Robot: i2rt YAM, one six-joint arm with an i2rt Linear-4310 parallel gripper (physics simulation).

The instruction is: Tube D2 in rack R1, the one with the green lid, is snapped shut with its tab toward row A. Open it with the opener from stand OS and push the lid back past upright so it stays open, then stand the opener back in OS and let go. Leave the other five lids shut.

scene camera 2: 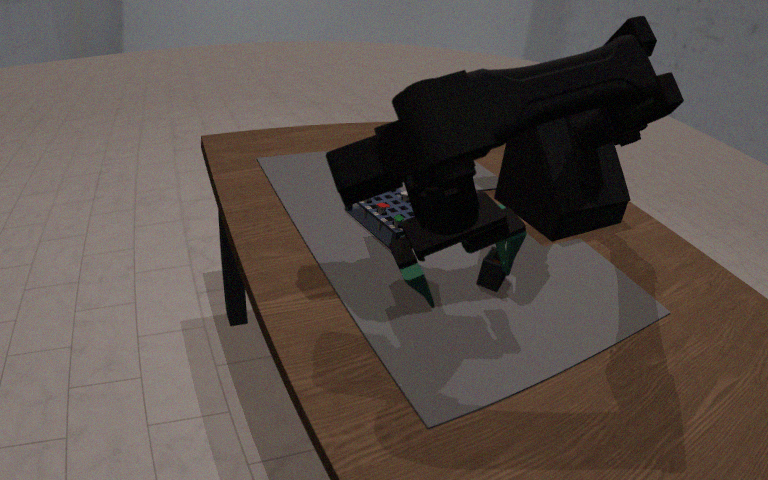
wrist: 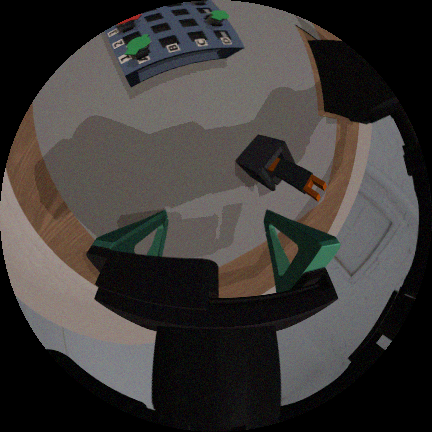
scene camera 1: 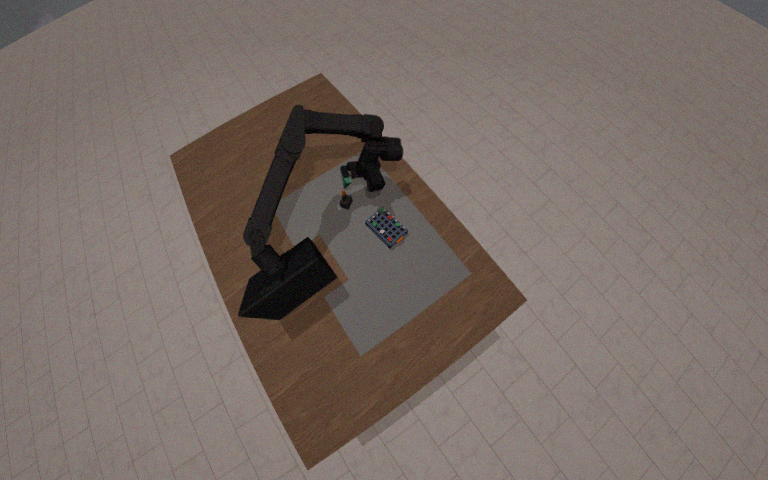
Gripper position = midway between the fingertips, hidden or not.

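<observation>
A dark block (wrist: 257, 156) is visible, as is a grey mat (scene camera 2: 561, 304) (wrist: 117, 154). My gripper (scene camera 2: 469, 288) (wrist: 215, 215) is open and holds nothing.
</observation>
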